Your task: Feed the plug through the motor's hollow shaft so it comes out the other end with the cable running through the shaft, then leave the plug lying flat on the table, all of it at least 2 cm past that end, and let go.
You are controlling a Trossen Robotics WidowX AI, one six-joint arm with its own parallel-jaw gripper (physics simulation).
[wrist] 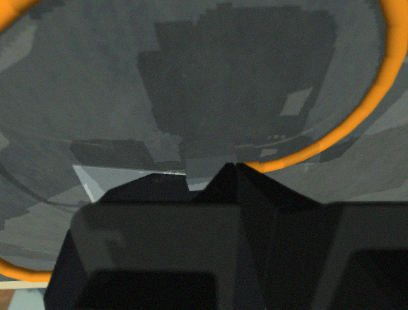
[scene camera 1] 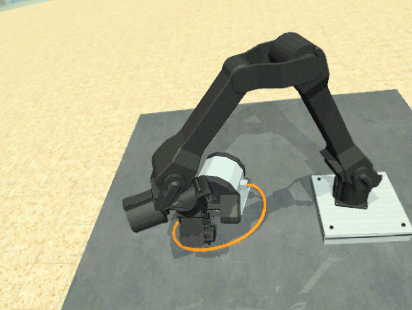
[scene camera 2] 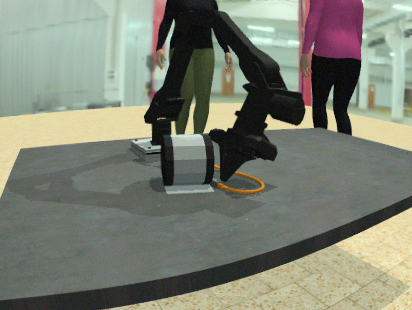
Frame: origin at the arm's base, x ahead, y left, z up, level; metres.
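Where they show: gripper, fingertip midpoint: (wrist: 234, 170) (scene camera 2: 222, 181); arm's base, link origin: (scene camera 1: 350, 196).
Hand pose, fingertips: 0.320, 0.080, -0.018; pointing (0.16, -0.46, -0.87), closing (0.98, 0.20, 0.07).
Observation:
Each offset is from my fingertips to the top centre of the thing, as dx, dy, dz. "pt": to the spot under its first point. Level surfaces: height alone.
The motor {-0.036, -0.070, +0.089} (scene camera 1: 223, 171) (scene camera 2: 188, 159), a light drum with black end rings, lies on its side on a base plate {-0.033, -0.070, -0.011} (scene camera 2: 189, 189) (wrist: 100, 176). The grey plug {-0.009, -0.012, +0.001} (wrist: 207, 170) lies low beside the motor's near end in the wrist view, partly covered by the fingers. The orange cable (scene camera 1: 264, 206) (scene camera 2: 262, 187) (wrist: 345, 128) leaves the plug and loops round to the motor's side. No cable shows in the shaft opening, which is hidden. My gripper (scene camera 2: 226, 179) (wrist: 234, 170) is shut and empty, its tips pointing down right by the plug's cable end; whether they touch it I cannot tell.
The arm's white base plate (scene camera 1: 350, 231) (scene camera 2: 145, 152) stands on the dark table {dz -0.013} (scene camera 1: 270, 280) (scene camera 2: 100, 250). A small light block {pt -0.094, -0.063, +0.047} (scene camera 1: 244, 183) on the motor's side bears the cable's other end. Two people stand beyond the table in scene camera 2.

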